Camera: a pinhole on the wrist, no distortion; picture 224 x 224 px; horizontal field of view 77.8 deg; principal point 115.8 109.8 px. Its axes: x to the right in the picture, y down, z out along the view. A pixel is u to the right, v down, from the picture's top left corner.
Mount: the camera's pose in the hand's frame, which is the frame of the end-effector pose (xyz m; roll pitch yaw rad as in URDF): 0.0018 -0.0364 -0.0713 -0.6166 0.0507 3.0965
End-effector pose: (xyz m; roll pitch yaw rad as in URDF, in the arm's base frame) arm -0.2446 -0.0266 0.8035 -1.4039 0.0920 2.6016
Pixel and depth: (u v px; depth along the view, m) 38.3 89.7 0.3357
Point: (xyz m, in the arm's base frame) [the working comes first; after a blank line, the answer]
In the camera's frame: -0.1874 -0.0486 0.3357

-0.5100 -0.1048 1.0227
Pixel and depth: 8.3 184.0 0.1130
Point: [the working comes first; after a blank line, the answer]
In the camera's frame: -0.0875 0.0604 0.1130

-0.3076 0.0523 0.9464
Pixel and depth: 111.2 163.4 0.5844
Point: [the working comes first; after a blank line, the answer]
In the camera's frame: -0.0194 0.2257 0.5844

-0.3666 -0.1622 1.3988
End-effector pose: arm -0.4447 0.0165 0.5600 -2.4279 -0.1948 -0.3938
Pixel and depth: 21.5 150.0 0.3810
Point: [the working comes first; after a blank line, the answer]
In the camera's frame: -0.2588 0.1103 0.3810

-0.0984 0.2989 0.6950
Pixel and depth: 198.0 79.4 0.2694
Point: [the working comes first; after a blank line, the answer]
In the camera's frame: 0.1595 -0.0590 0.2694

-0.5125 0.2796 0.4844
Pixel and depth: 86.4 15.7 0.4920
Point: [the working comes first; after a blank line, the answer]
In the camera's frame: -0.1042 -0.3335 0.4920

-0.1638 0.3164 0.2168
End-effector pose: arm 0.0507 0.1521 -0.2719 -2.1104 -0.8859 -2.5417
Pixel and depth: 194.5 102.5 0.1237
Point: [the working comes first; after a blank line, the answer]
In the camera's frame: 0.0701 -0.0065 0.1237

0.1784 0.1469 -0.2870
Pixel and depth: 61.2 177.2 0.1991
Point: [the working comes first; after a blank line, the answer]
In the camera's frame: -0.0783 0.0967 0.1991

0.2182 0.0807 -0.1069
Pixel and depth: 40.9 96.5 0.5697
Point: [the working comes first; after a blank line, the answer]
In the camera's frame: -0.3074 -0.0546 0.5697

0.2579 -0.3713 -0.0243
